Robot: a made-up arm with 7 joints.
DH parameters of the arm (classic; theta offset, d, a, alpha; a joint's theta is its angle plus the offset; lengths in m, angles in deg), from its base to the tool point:
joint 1: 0 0.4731 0 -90
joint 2: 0 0 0 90
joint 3: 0 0.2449 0.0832 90
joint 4: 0 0 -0.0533 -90
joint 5: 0 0.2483 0 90
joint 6: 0 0 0.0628 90
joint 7: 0 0 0 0
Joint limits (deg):
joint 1: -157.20..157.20
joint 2: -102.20..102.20
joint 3: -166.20..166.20
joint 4: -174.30..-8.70
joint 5: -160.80..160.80
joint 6: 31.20..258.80
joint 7: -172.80..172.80
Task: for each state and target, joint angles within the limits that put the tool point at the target. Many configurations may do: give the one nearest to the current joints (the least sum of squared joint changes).
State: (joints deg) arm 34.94 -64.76 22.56 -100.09 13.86 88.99 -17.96
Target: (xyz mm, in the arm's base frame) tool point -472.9 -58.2 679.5
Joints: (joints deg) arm 39.30 -101.36 42.18 -79.85 13.72 92.00 -17.96
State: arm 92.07 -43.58 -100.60 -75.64 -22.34 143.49 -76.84
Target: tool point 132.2 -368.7 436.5
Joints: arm 58.89 -42.38 -127.42 -129.48 -23.26 143.01 -76.84
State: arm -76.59 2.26 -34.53 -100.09 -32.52 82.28 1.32
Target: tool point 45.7 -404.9 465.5
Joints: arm -64.15 23.38 -20.06 -116.73 -31.95 81.09 1.32
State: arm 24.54 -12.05 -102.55 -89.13 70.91 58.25 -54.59
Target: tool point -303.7 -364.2 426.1
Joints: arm 12.62 -52.89 -135.97 -93.39 70.37 65.89 -54.59
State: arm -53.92 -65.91 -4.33 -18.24 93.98 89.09 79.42
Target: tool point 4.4 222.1 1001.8
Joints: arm -76.76 -43.27 13.52 -34.07 93.88 84.94 79.42
